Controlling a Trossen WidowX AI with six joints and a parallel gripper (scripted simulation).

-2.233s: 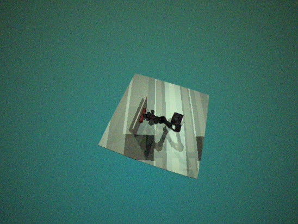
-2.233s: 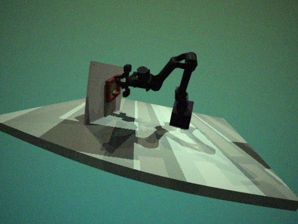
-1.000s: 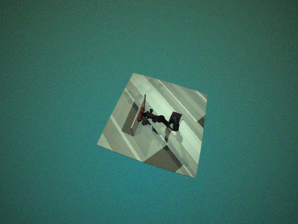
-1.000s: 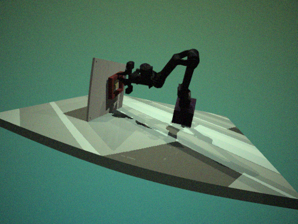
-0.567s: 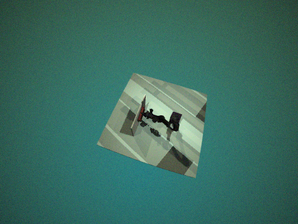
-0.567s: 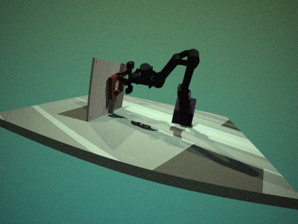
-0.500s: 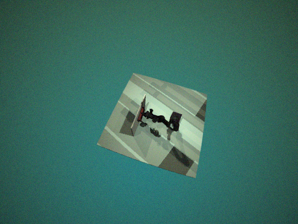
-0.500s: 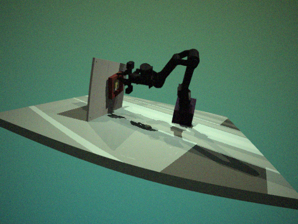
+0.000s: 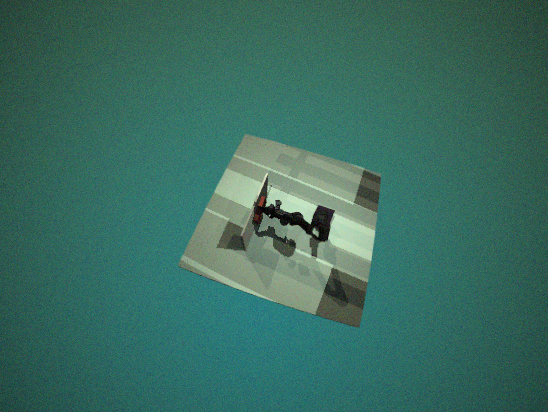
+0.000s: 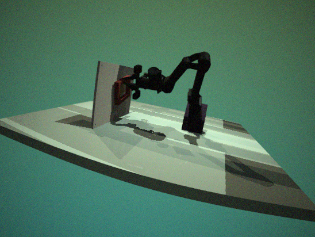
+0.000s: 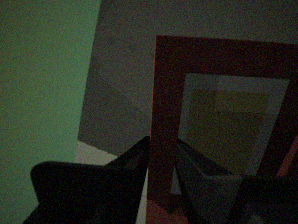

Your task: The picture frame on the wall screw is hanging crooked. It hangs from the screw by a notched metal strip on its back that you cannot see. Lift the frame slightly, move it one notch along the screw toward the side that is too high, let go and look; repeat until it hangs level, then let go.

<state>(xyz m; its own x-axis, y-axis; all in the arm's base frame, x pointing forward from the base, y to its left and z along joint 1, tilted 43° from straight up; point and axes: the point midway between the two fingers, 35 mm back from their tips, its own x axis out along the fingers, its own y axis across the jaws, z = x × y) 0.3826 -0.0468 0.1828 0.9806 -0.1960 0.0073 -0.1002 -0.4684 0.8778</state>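
Now: gripper tip 10 mm to the left of the red picture frame and 50 mm above it. Round my gripper tip: grey wall panel: 20 mm ahead, 10 mm to the left, 80 mm below.
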